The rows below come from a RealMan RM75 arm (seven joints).
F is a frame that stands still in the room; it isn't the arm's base.
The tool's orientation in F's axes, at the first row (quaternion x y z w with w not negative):
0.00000, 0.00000, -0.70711, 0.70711
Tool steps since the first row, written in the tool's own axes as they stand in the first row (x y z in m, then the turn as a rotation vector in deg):
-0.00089, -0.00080, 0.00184, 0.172, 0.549, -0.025
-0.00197, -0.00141, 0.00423, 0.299, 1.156, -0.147
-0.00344, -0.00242, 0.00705, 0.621, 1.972, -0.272
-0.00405, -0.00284, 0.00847, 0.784, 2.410, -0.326
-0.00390, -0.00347, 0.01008, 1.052, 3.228, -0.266
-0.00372, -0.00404, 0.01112, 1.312, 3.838, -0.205
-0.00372, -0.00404, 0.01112, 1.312, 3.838, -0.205
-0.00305, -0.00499, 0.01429, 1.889, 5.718, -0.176
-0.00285, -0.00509, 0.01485, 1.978, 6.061, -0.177
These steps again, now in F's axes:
-0.00080, 0.00089, 0.00184, 0.549, -0.172, -0.025
-0.00141, 0.00197, 0.00423, 1.156, -0.299, -0.147
-0.00242, 0.00344, 0.00705, 1.972, -0.621, -0.272
-0.00284, 0.00405, 0.00847, 2.410, -0.784, -0.326
-0.00347, 0.00390, 0.01008, 3.228, -1.052, -0.266
-0.00404, 0.00372, 0.01112, 3.838, -1.312, -0.205
-0.00404, 0.00372, 0.01112, 3.838, -1.312, -0.205
-0.00499, 0.00305, 0.01429, 5.718, -1.889, -0.176
-0.00509, 0.00285, 0.01485, 6.061, -1.978, -0.177

